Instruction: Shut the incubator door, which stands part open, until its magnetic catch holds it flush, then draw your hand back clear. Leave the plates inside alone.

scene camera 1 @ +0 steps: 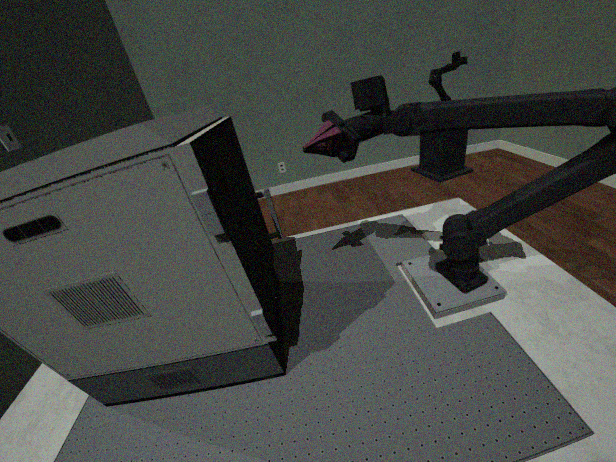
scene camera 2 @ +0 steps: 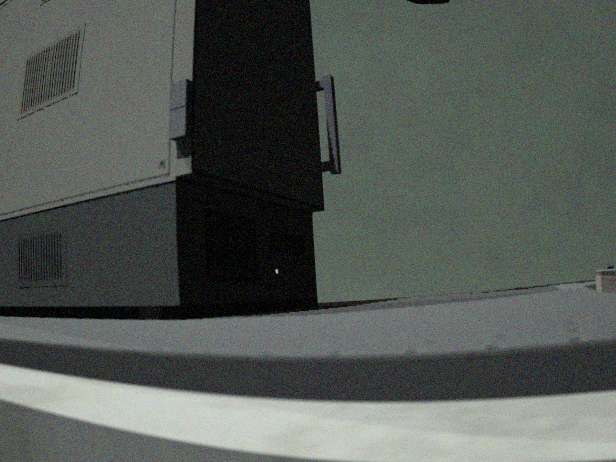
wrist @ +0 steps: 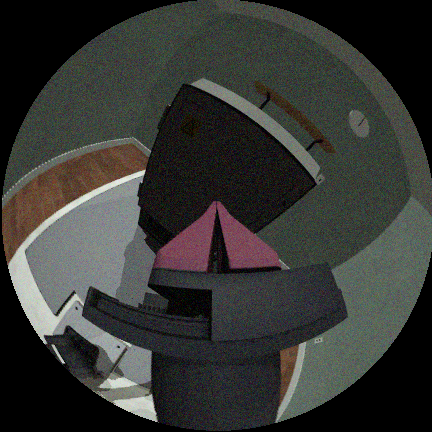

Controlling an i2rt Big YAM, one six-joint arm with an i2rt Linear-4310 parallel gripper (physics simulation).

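Frame: origin at the arm's base, x ahead, y down, z left, level; centimetres.
Where they show: gripper, fingertip midpoint: (scene camera 1: pixel 303 149) (wrist: pixel 215 206); arm's base at its link origin: (scene camera 1: pixel 459 274).
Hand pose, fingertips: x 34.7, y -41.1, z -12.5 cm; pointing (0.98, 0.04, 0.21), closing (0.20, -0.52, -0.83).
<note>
Things, the pixels of their top centre, and the offset from my fingertips. "pt": a spot on its surface instead. Level surfaces: height alone.
- incubator at its top centre: (scene camera 1: pixel 77 145) (wrist: pixel 262 124) dx +38.7, dy -12.2, dz -1.3 cm
- bar handle at a spot on its surface: (scene camera 2: pixel 332 125) (scene camera 1: pixel 275 217) pt dx +8.8, dy +17.4, dz -9.5 cm
- perforated grey board at its surface level: dy +42.8 cm
The incubator (scene camera 1: pixel 150 240) (scene camera 2: pixel 125 100) (wrist: pixel 260 116) is a grey-white cabinet at the left in both scene views. Its door (scene camera 1: pixel 239 200) (scene camera 2: pixel 255 100) (wrist: pixel 225 150) is in deep shadow and looks nearly black. It lies against the cabinet front, with no open gap that I can make out; whether it is fully flush I cannot tell. The bar handle (scene camera 1: pixel 273 215) (scene camera 2: pixel 332 125) stands out on the far side of the door. The plates inside are hidden. My gripper (scene camera 1: pixel 304 149) (wrist: pixel 215 206) is shut and empty, with pink fingertips, in the air in front of the door and apart from it.
The perforated grey board (scene camera 1: pixel 400 390) lies under the incubator and beside the arm's base plate (scene camera 1: pixel 450 300). A second dark arm on a pedestal (scene camera 1: pixel 442 152) stands on the wooden floor behind. A wall shelf (wrist: pixel 295 117) and a round clock (wrist: pixel 359 123) are on the wall.
</note>
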